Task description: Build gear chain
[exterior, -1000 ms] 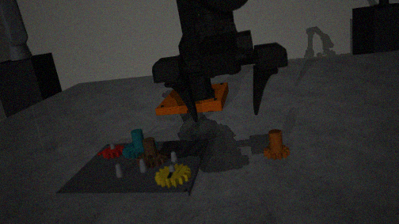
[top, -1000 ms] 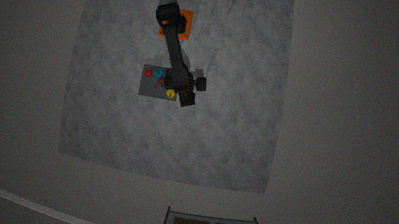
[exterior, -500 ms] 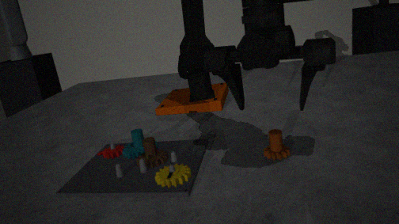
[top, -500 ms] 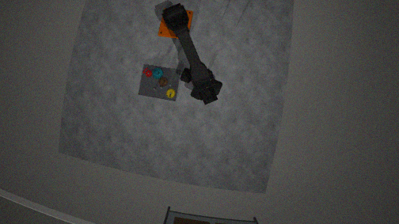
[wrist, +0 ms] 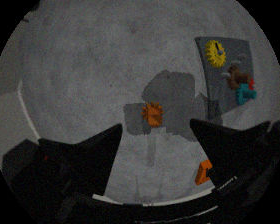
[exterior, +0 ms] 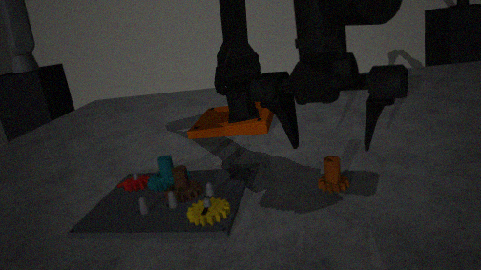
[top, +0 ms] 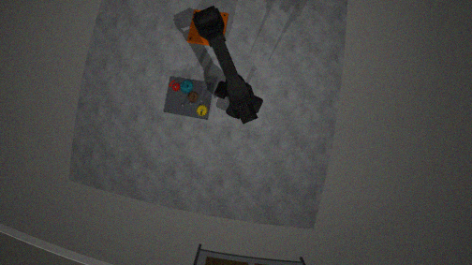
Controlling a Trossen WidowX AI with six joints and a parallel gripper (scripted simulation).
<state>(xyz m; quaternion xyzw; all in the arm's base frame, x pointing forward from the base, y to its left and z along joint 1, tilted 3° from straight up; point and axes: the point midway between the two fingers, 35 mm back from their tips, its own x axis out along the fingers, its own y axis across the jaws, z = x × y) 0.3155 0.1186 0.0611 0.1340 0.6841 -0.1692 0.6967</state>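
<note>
Right now the orange gear is 4 cm below my gripper tip. Also, from my gripper tip: yellow striped gear (16 cm to the right, 4 cm below, 4 cm ahead); then teal gear (23 cm to the right, 7 cm behind, 3 cm below); then brown gear (20 cm to the right, 3 cm below, 2 cm behind).
</note>
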